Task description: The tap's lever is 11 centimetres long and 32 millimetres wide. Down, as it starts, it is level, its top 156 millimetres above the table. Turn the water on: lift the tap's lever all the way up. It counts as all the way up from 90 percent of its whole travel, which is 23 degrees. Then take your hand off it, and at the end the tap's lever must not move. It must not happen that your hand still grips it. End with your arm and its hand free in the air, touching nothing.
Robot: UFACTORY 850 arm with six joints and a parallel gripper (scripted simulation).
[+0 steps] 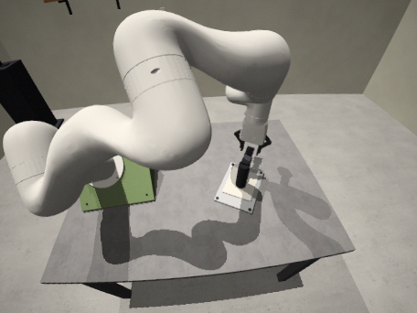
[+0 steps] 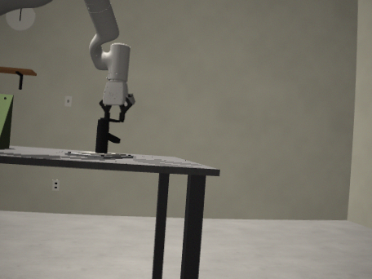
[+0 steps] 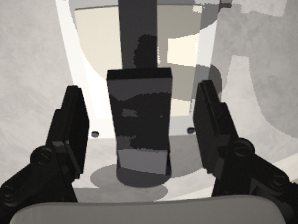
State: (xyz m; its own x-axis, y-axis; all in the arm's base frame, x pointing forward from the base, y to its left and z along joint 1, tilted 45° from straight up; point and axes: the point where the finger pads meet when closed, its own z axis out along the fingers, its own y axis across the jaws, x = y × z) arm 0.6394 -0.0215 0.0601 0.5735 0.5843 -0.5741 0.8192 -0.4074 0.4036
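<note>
Right now my hand is 50 mm to the left of the tap lever, 30 mm past it and 20 mm above it.
</note>
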